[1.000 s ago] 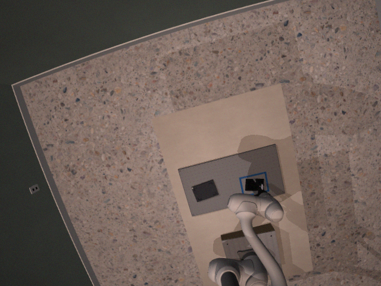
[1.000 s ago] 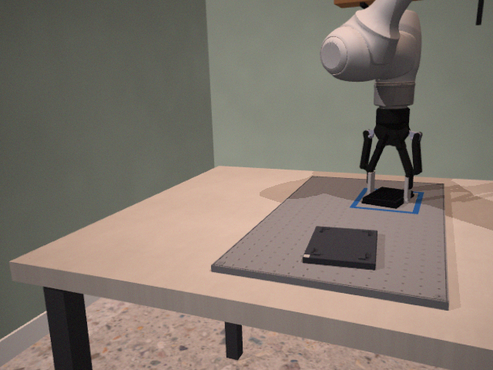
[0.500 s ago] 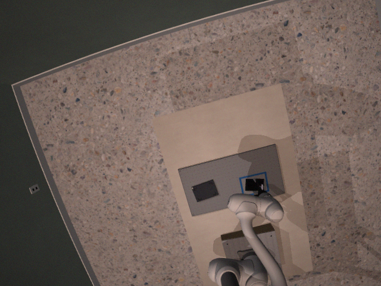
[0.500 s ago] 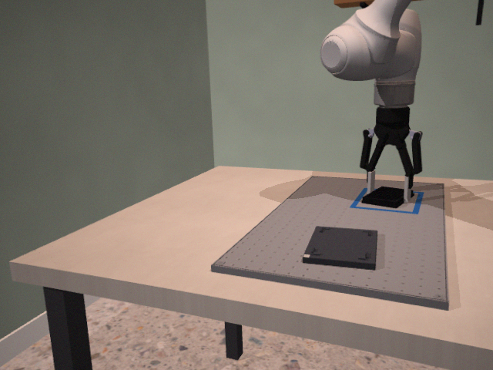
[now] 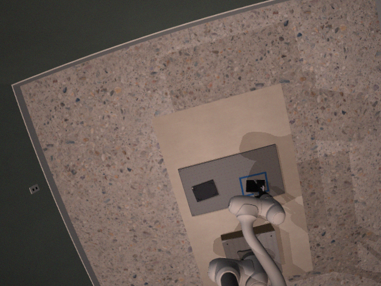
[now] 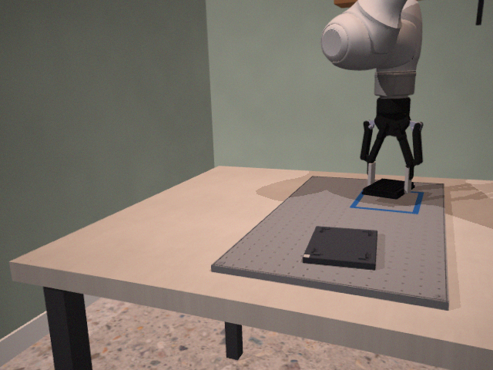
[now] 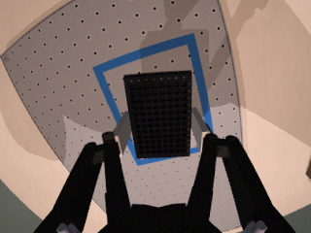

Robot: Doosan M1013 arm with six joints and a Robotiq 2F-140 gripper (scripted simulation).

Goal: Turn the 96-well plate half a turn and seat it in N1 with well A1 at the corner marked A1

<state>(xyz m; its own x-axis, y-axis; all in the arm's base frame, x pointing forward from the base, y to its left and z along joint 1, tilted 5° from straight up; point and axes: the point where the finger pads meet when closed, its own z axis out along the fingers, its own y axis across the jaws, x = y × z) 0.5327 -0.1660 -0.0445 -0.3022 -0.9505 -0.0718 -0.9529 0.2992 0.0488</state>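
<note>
My gripper is now 60 mm short of the plate nest N1, 350 mm to the right of it and 50 mm above it. Round my hand: small white A1 mark (110 mm ahead, 430 mm to the left, 40 mm below); black 96-well plate (20 mm below).
</note>
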